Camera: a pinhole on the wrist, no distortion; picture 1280 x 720 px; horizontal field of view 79.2 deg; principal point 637.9 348.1 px. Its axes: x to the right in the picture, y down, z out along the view. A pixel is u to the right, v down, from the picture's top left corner.
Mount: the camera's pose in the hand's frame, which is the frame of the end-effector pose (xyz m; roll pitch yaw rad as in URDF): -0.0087 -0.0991 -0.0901 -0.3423 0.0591 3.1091
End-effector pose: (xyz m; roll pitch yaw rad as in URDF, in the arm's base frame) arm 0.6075 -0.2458 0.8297 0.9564 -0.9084 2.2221
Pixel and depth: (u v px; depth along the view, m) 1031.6 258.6 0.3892
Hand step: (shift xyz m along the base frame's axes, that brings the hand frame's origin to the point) 0.3571 0.0793 -0.1742
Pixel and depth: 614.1 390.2 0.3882
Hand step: 0.2739 0.2393 -0.0479
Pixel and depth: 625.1 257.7 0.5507
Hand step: 0.4446 0.2346 0.0196
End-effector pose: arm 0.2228 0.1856 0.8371 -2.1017 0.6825 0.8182
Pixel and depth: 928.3 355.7 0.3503
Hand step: -0.2814 0.1494 0.1563
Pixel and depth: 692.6 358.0 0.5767
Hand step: -0.4251 0.3305 0.0785
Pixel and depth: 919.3 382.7 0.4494
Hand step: -0.3745 0.1935 0.1789
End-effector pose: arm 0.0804 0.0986 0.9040 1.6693 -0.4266 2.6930
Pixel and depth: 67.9 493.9 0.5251
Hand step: -0.2819 0.5286 -0.2383
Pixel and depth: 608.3 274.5 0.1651
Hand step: -0.0190 0.0721 -0.1383
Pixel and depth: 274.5 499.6 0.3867
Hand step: -0.1438 0.3218 -0.2394
